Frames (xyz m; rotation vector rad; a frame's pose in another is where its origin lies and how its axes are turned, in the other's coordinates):
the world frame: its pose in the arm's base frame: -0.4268 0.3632 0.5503 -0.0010 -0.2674 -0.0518
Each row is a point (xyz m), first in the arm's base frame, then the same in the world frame.
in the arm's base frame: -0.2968 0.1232 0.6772
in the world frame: 0.1710 -0.2323 0.0862
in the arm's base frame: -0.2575 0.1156 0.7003
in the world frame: 0.2153 -0.2377 0.0980
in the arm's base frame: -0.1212 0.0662 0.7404
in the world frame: 0.3597 -0.2798 0.1003
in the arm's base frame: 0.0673 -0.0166 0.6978
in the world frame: 0.5342 -0.3531 0.0088
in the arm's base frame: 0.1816 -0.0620 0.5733
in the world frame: 0.6137 -0.3933 -0.1418
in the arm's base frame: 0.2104 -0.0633 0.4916
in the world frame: 0.6200 -0.3936 -0.2282
